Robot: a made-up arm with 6 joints. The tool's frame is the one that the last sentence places.
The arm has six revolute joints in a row. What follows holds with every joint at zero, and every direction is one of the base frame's. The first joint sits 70 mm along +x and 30 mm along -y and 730 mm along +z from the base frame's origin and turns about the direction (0.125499, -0.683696, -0.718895). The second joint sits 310 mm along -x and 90 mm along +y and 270 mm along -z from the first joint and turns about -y. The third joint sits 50 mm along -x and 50 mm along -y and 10 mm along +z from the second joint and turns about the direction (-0.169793, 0.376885, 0.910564). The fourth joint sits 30 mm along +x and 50 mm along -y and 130 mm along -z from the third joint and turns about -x. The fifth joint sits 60 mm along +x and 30 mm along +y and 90 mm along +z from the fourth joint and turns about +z. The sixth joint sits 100 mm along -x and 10 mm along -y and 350 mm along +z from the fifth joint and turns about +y. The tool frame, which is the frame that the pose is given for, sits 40 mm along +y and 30 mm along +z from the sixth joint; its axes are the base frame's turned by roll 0, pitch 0 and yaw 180 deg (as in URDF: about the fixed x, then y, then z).
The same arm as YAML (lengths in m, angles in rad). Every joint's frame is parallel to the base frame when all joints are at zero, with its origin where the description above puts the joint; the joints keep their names.
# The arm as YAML. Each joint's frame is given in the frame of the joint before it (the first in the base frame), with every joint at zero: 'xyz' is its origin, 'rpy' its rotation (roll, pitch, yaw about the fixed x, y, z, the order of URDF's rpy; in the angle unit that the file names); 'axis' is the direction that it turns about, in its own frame. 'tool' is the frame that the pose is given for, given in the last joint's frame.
units:
  length: m
  angle: rad
joints:
  - name: joint 1
    type: revolute
    origin:
      xyz: [0.07, -0.03, 0.73]
      rpy: [0.0, 0.0, 0.0]
    axis: [0.125499, -0.683696, -0.718895]
  - name: joint 2
    type: revolute
    origin:
      xyz: [-0.31, 0.09, -0.27]
      rpy: [0.0, 0.0, 0.0]
    axis: [0.0, -1.0, 0.0]
  - name: joint 3
    type: revolute
    origin:
      xyz: [-0.05, -0.05, 0.01]
      rpy: [0.0, 0.0, 0.0]
    axis: [-0.169793, 0.376885, 0.910564]
  - name: joint 4
    type: revolute
    origin:
      xyz: [0.03, -0.05, -0.13]
      rpy: [0.0, 0.0, 0.0]
    axis: [-1.0, 0.0, 0.0]
  - name: joint 5
    type: revolute
    origin:
      xyz: [0.06, 0.03, 0.09]
      rpy: [0.0, 0.0, 0.0]
    axis: [0.0, 0.0, 1.0]
  - name: joint 6
    type: revolute
    origin:
      xyz: [-0.1, -0.01, 0.35]
      rpy: [0.0, 0.0, 0.0]
    axis: [0.0, 1.0, 0.0]
tool:
  origin:
    xyz: [0.0, 0.04, 0.03]
    rpy: [0.0, 0.0, 3.1416]

